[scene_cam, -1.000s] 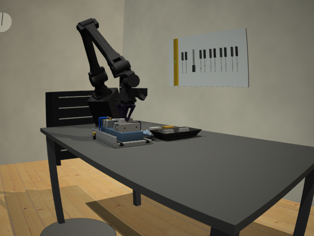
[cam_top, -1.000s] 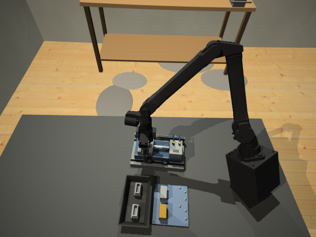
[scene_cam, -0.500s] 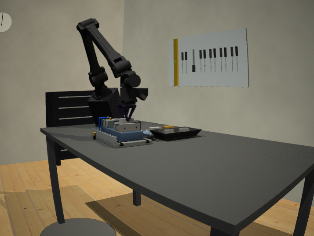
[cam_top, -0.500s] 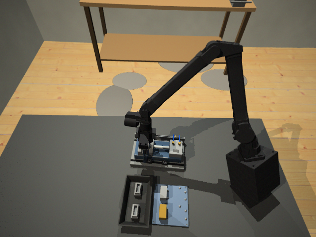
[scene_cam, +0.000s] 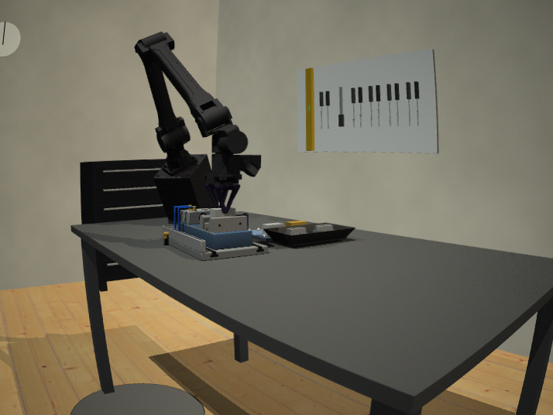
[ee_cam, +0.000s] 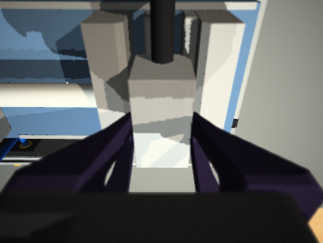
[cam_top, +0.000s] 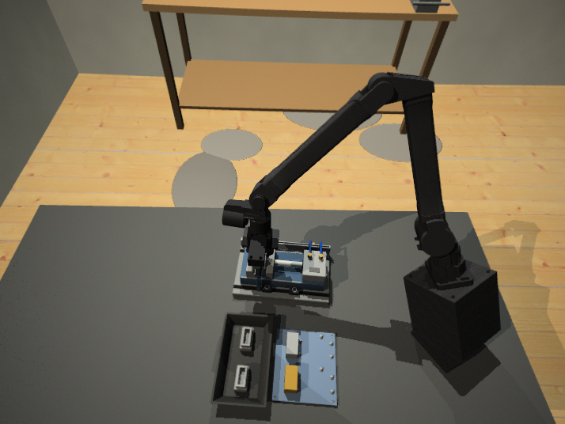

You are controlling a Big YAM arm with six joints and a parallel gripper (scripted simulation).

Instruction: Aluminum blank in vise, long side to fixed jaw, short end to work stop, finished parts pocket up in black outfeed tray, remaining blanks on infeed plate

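Now: hand 2 cm above the gray aluminum blank. Also, from my hand: moving jaw (4 cm below, 3 cm behind, 1 cm to the left); then fixed jaw (4 cm below, 3 cm ahead); then work stop rod (5 cm to the left, 2 cm below, 1 cm ahead).
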